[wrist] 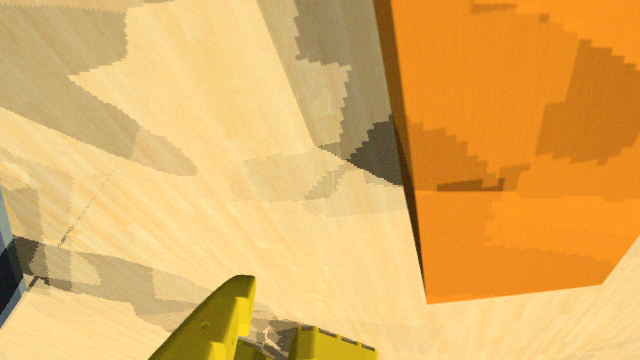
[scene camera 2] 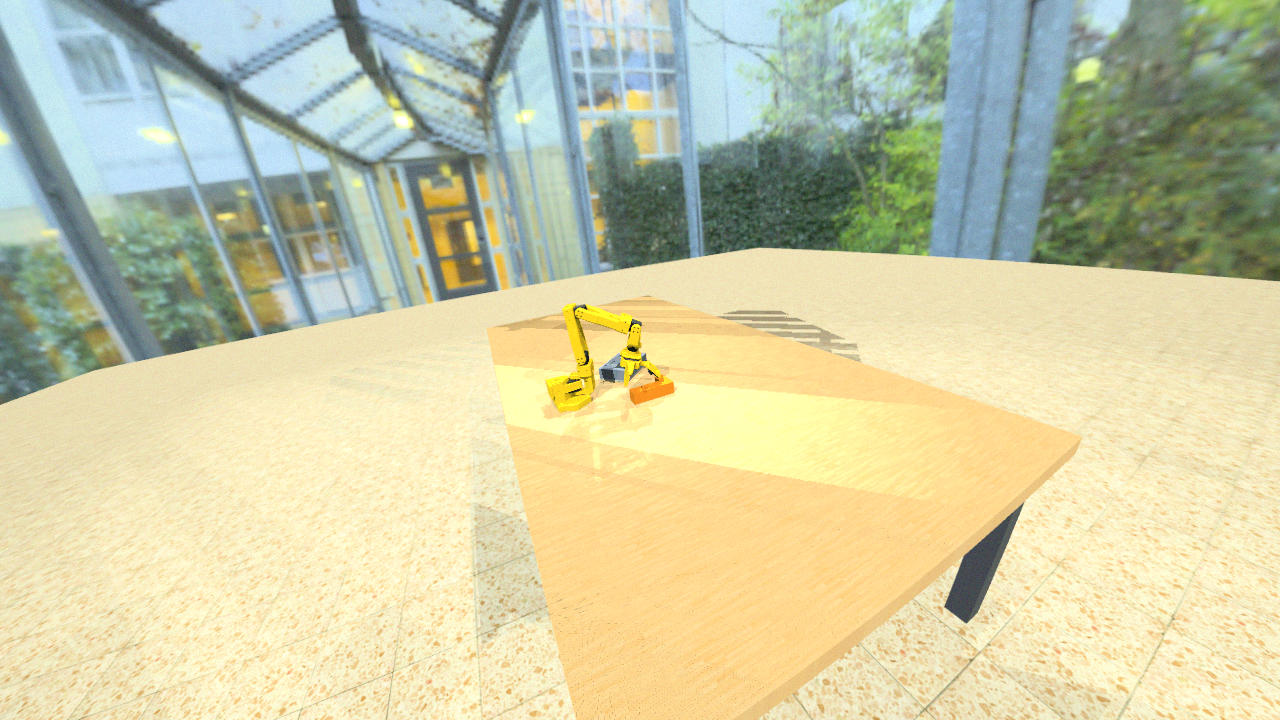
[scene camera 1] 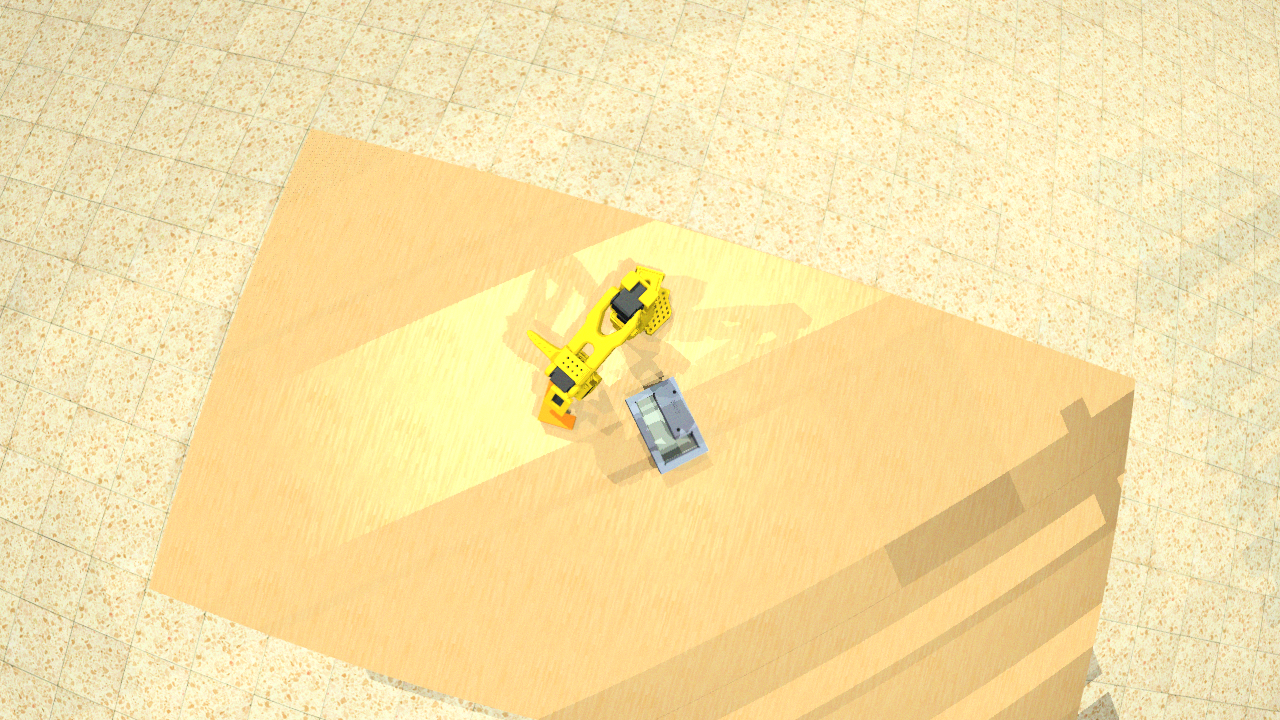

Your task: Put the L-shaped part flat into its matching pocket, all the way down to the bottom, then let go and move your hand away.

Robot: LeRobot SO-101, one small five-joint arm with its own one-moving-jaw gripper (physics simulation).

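Frame: origin at the arm's base, x left, y back, z up, level; centimetres.
Seen in the pictures: hand at its tool point: (wrist: 253, 297) (scene camera 2: 625, 385); arm's base at its link origin: (wrist: 274, 344) (scene camera 2: 578, 399).
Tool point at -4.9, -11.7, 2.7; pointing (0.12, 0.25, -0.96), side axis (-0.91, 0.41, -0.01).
Offsets run from my tool point to a thing's middle, as dx, dy, dz. "pt": to the spot under its first point.
The orange L-shaped part {-3.5, -5.0, -1.2} (scene camera 1: 565, 420) (scene camera 2: 651, 392) (wrist: 475, 245) lies flat on the table, partly hidden under the wrist in scene camera 1. It fills the upper right of the wrist view. My gripper (scene camera 1: 565, 365) (scene camera 2: 646, 377) is wide open and empty, low beside the part, on the side nearer the arm's base. In the wrist view one notched jaw (wrist: 220, 322) shows at the bottom, apart from the part. The grey tray {+14.8, -5.4, -0.9} (scene camera 1: 646, 438) (scene camera 2: 612, 370) with the pocket stands to the right of the part in scene camera 1; its pocket shows a pale floor.
The yellow arm's base (scene camera 1: 657, 308) (scene camera 2: 569, 394) stands behind the part and the tray, near one table edge. A darker grey raised block {pt +15.7, -3.1, +0.9} (scene camera 1: 676, 413) fills one side of the tray. The tray's edge {pt +11.1, +0.8, -2.0} (wrist: 7, 275) shows at the far left of the wrist view.
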